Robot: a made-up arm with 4 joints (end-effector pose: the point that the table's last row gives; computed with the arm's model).
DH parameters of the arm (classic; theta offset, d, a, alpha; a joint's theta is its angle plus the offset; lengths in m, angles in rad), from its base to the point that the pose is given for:
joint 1: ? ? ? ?
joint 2: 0 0.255 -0.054 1.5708
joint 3: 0 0.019 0.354 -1.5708
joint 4: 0 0.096 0.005 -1.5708
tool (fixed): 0 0.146 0 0
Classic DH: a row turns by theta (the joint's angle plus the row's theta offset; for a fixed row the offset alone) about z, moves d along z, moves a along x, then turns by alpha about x.
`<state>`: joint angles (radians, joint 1 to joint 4).
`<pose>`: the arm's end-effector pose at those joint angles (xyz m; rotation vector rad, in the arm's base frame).
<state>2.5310 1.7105 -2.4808 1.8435</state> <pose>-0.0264 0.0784 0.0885 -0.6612 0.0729 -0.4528</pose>
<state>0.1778 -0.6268 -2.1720 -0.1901</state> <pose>-0.1127 0.0997 0.4554 0.4521 0.5218 2.3277</pose>
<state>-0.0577 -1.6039 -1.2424 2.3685</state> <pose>-0.1355 -0.0430 0.1290 1.1452 -0.6969 -0.5612</pose>
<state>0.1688 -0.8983 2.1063 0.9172</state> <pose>-0.0420 -0.4265 0.4910 -1.6225 -0.1484 -1.1687</pose>
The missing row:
joint 1: 0 0.242 -0.009 1.5708
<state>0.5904 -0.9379 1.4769 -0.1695</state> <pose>0.3793 -0.5233 0.4070 -0.7651 0.6445 -0.8937</pose>
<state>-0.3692 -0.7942 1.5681 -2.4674</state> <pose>-0.4476 -0.5736 0.2527 -1.8757 -1.7405 1.3297</pose>
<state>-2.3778 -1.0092 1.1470 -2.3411</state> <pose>-0.4259 0.5745 0.1371 -2.2475 -0.0007 0.1943</pose>
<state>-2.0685 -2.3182 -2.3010 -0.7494</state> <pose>0.0129 -0.2896 0.3954 1.6010 -0.8142 0.7470</pose>
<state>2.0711 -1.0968 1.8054 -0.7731</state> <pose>0.6213 0.2803 0.5056 -1.0375 0.3059 -0.1656</pose>
